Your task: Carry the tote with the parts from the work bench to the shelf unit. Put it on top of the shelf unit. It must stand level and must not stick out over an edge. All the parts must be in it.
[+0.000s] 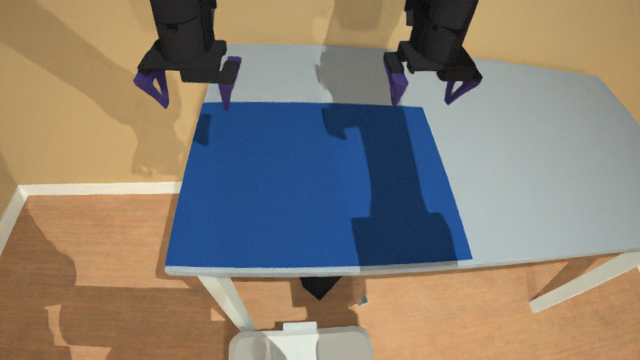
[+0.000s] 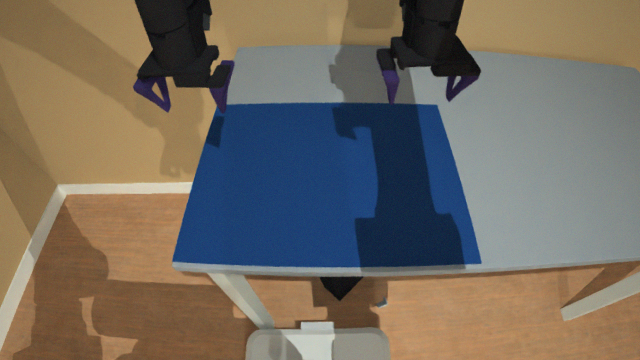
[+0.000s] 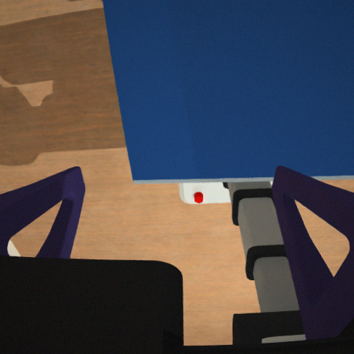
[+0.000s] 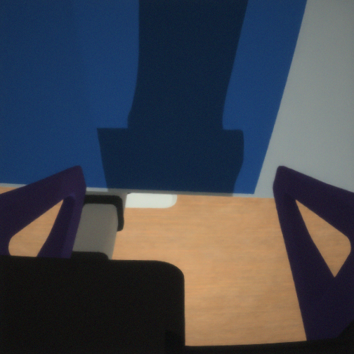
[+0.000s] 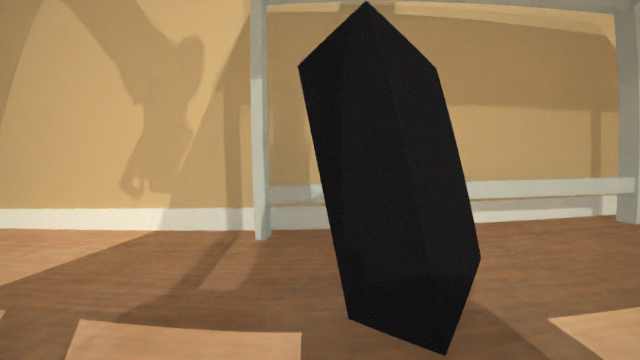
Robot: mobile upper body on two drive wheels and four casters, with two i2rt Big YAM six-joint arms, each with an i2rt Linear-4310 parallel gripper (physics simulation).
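Frame: origin at the left arm's base, x ahead, y left, z up, level; metres.
Where they show: left gripper, fingertip midpoint: (image 1: 196,107) (image 2: 195,110); right gripper, fingertip midpoint: (image 1: 420,103) (image 2: 419,100).
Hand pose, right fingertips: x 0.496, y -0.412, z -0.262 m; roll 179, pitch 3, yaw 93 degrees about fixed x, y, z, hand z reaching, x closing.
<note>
After its pixels a point has its place.
The black tote (image 1: 320,287) {x 0.497, y -0.318, z -1.223 m} (image 2: 340,287) {x 0.499, y -0.320, z -1.224 m} (image 5: 390,175) {x 0.497, y -0.283, z -1.191 m} is off the work bench (image 1: 525,150) {x 0.599, y -0.845, z -0.496 m} (image 2: 540,150) {x 0.592, y -0.819, z -0.496 m}. It stands steeply tilted below the bench's front edge, low over the floor; whether it touches the floor is unclear. Its inside is hidden. A small grey piece (image 1: 362,301) {x 0.431, y -0.488, z -1.244 m} (image 2: 381,302) {x 0.435, y -0.486, z -1.249 m}, perhaps a part, shows beside it over the floor; other parts do not show. My left gripper (image 1: 196,107) {x 0.488, y -0.051, z -0.262 m} (image 2: 195,111) {x 0.488, y -0.051, z -0.262 m} (image 3: 178,176) is open and empty, high above the bench's left end. My right gripper (image 1: 421,104) {x 0.496, y -0.412, z -0.262 m} (image 2: 420,101) {x 0.496, y -0.412, z -0.262 m} (image 4: 179,176) is open and empty, farther right. The shelf unit does not show.
A blue mat (image 1: 275,175) {x 0.525, y -0.166, z -0.494 m} (image 2: 285,175) {x 0.525, y -0.173, z -0.494 m} (image 3: 225,90) (image 4: 50,100) lies on the bench's left part. A bench leg (image 1: 227,300) {x 0.341, y -0.022, z -0.802 m} (image 5: 260,125) {x 0.983, y -0.039, z -1.031 m} stands left of the tote. My pale base (image 1: 300,345) {x 0.261, y -0.221, z -1.150 m} (image 2: 317,345) {x 0.259, y -0.225, z -1.150 m} is close in front of the bench. A wall (image 5: 75,150) {x 1.116, y 0.830, z -1.066 m} stands behind it.
</note>
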